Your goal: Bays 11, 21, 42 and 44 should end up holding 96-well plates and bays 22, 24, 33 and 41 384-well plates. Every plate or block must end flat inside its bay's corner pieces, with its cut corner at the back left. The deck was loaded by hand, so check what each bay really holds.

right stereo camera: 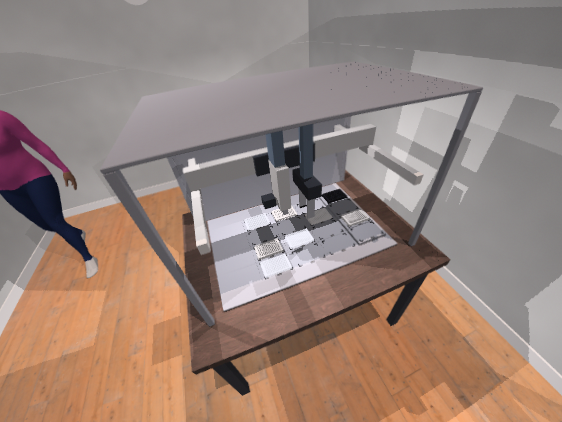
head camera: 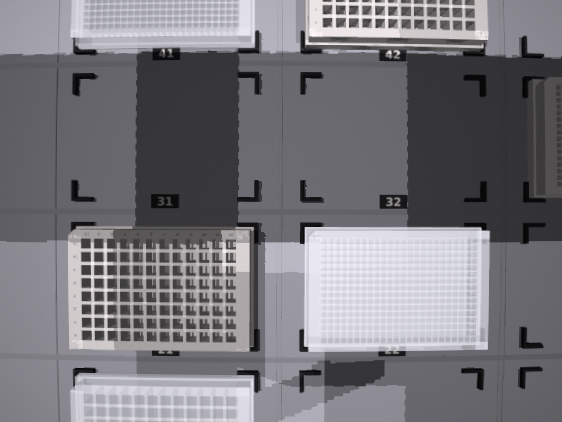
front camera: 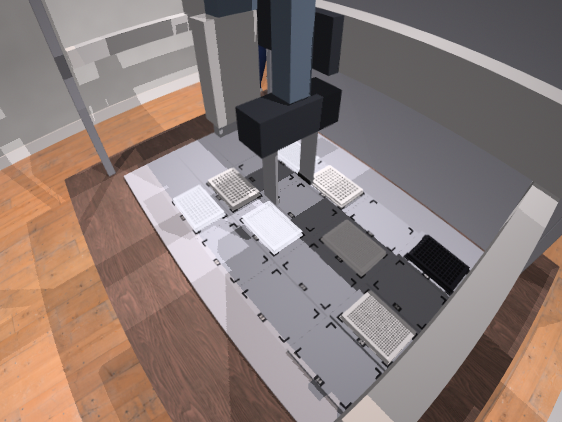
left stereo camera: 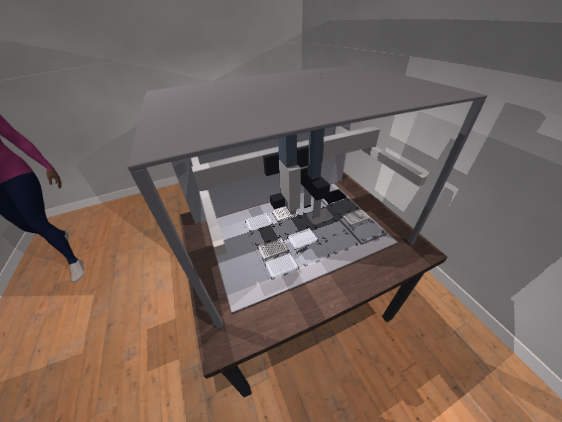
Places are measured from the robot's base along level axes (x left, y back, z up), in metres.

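Where they show: gripper, fingertip midpoint: (right stereo camera: 306, 211) (front camera: 289, 188) (left stereo camera: 311, 211); robot's base, origin of the base link: (right stereo camera: 265, 278) (front camera: 173, 202) (left stereo camera: 272, 278).
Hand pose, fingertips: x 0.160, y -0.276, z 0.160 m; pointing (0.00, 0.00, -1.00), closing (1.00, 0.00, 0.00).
Each offset is from my fingertips to the top centre of the thing. "spot": to the spot under its first point.
My gripper (front camera: 287, 189) is open, with empty jaws above the deck around bays 31 and 32. In the head view, a beige 96-well plate {dy +0.212, dx -0.010, dz -0.145 m} (head camera: 160, 290) lies in bay 21 and a clear 384-well plate {dy +0.048, dx -0.010, dz -0.146 m} (head camera: 397, 290) in bay 22, both with the cut corner at the back left. Partly in view are a clear fine-grid plate {spot: dy +0.212, dx +0.177, dz -0.146 m} (head camera: 160, 15) in bay 41, a beige coarse-grid plate {spot: dy +0.051, dx +0.177, dz -0.145 m} (head camera: 395, 17) in bay 42 and a clear coarse-grid plate {spot: dy +0.209, dx -0.089, dz -0.149 m} (head camera: 165, 402) in bay 11. In the front view, beige fine-grid plates lie in bay 33 {spot: dy -0.118, dx +0.092, dz -0.147 m} (front camera: 353, 246) and bay 24 {spot: dy -0.280, dx -0.013, dz -0.132 m} (front camera: 378, 325), and a black plate {dy -0.280, dx +0.204, dz -0.131 m} (front camera: 438, 262) in bay 44.
The parked pipetting stage (left stereo camera: 291, 187) (right stereo camera: 281, 187) stands beside the gripper, toward the left. A pale side rail (front camera: 465, 300) crosses the right of the front view. Frame posts {spot: dy +0.535, dx -0.276, dz +0.317 m} (left stereo camera: 175, 245) (right stereo camera: 160, 245) stand at the table corners. A person (left stereo camera: 20, 165) (right stereo camera: 25, 165) stands at the left.
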